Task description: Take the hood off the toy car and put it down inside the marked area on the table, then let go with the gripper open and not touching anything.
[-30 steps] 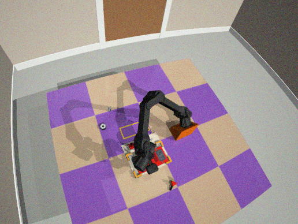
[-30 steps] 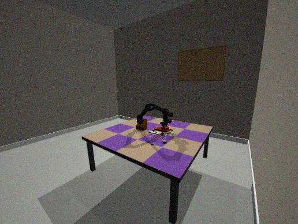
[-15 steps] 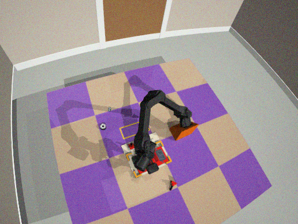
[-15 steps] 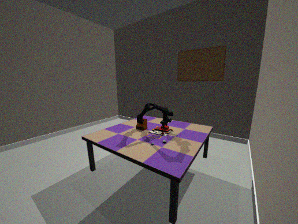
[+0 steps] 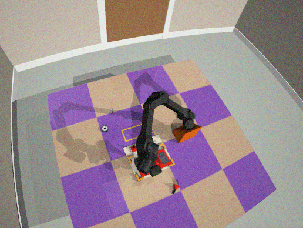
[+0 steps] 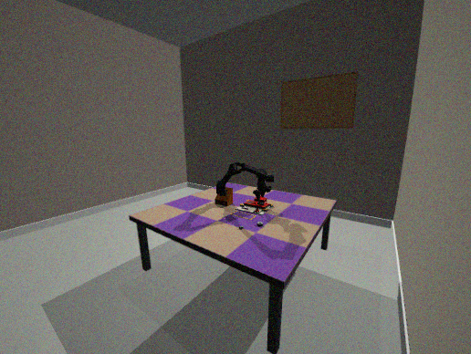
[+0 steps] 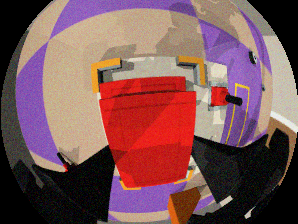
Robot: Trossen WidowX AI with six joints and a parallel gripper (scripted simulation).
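The cream base plate lies 3 cm behind my gripper tip, 3 cm to the right of it and 5 cm below it. From my gripper tip the other things lie so: red hood (right at my gripper tip); small grey wheel (14 cm ahead, 34 cm to the right, 6 cm below).
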